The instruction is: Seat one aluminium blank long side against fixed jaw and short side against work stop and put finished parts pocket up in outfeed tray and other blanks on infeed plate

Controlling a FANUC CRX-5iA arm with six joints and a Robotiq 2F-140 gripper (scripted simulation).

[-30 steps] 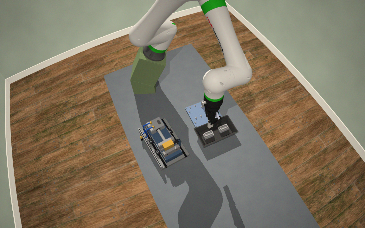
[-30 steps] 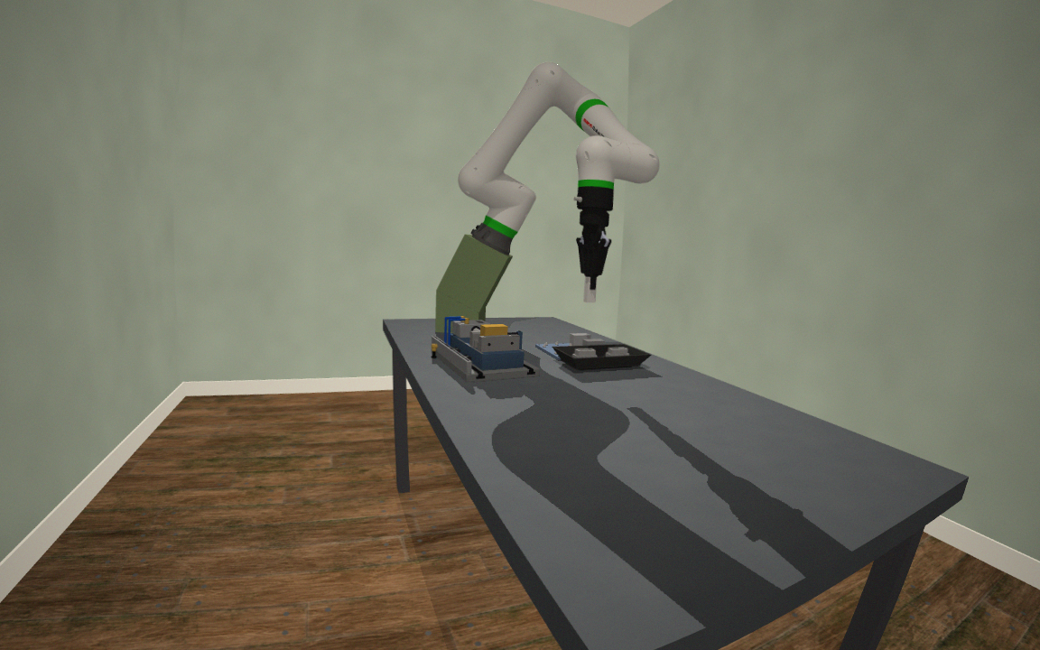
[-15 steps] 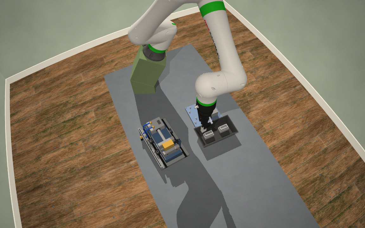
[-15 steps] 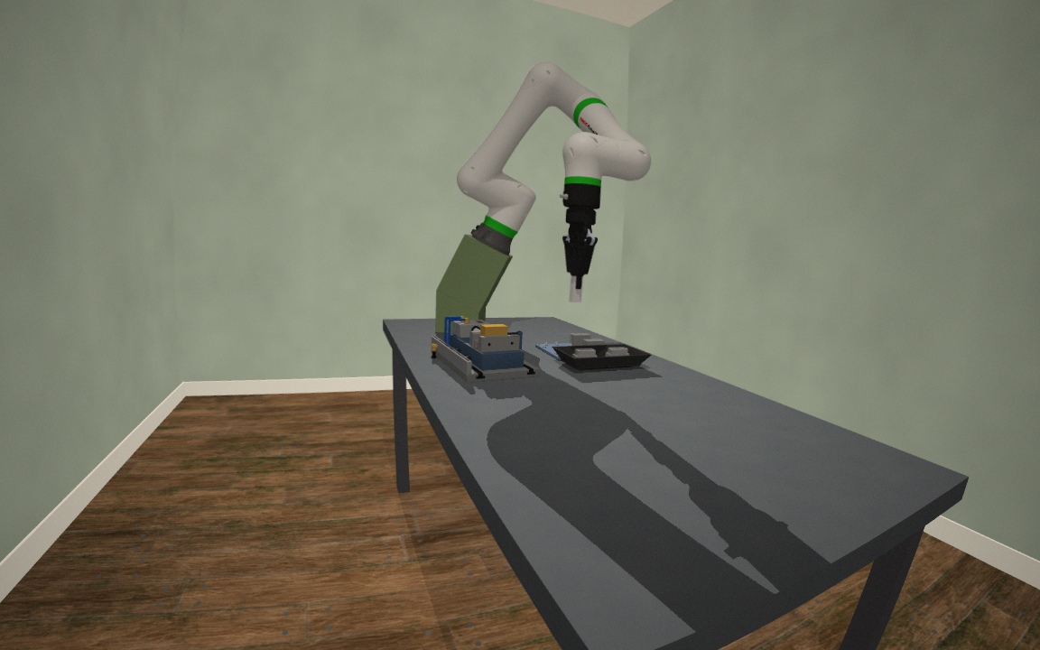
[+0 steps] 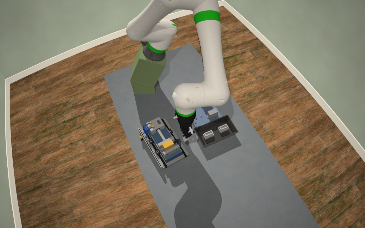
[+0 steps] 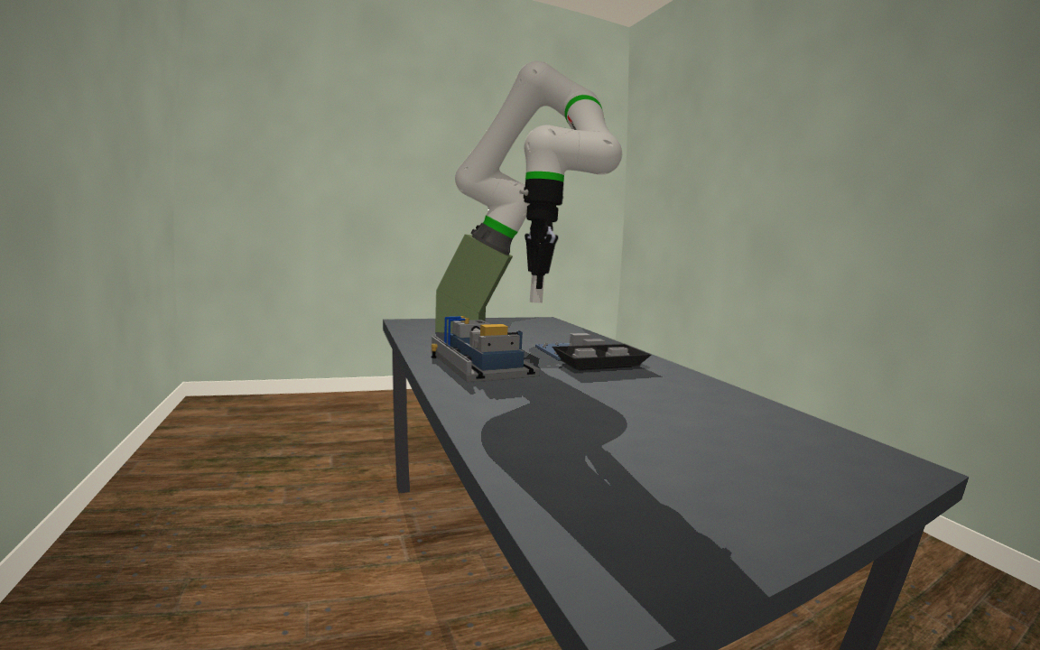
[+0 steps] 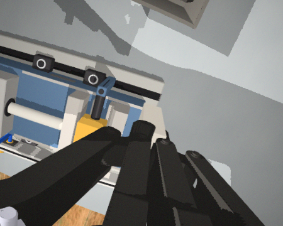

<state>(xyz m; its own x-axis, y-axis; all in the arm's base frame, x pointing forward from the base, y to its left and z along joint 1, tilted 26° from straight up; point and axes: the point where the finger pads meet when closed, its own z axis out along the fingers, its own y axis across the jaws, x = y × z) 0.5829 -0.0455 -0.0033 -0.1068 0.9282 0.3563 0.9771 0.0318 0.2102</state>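
Right now the brass blank is 5 cm behind my hand, 9 cm to the right of it and 12 cm below it. Also, from my hand: fixed jaw 2 cm behind, 8 cm to the right, 14 cm below; then work stop rod 5 cm behind, 4 cm to the right, 12 cm below; then moving jaw 8 cm behind, 9 cm to the right, 14 cm below.
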